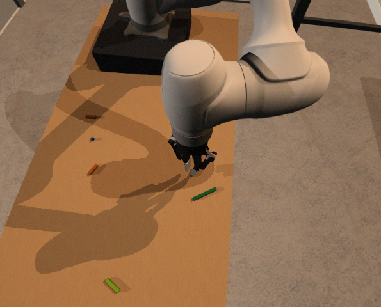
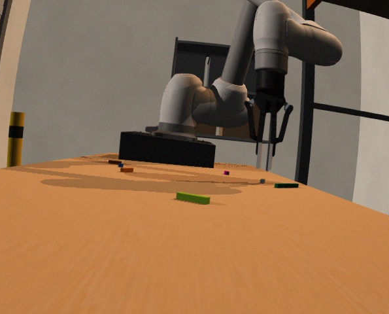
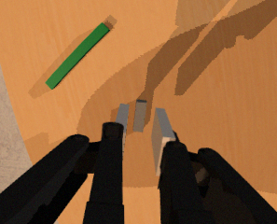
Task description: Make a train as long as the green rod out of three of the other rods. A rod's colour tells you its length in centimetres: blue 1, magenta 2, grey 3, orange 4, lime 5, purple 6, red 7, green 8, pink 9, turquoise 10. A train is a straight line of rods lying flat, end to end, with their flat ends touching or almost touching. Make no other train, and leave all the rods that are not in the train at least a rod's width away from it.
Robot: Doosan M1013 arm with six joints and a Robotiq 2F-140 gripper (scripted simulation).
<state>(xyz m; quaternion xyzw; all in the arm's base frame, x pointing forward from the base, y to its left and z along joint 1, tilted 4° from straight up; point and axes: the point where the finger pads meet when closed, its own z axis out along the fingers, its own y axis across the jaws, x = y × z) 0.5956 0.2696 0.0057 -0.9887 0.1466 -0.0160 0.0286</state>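
The grey rod lies 60 mm below my hand. Round my hand: green rod: 60 mm below, 60 mm ahead, 50 mm to the left; then magenta rod: 170 mm behind, 80 mm to the right, 60 mm below; then blue rod: 380 mm to the right, 70 mm behind, 60 mm below.
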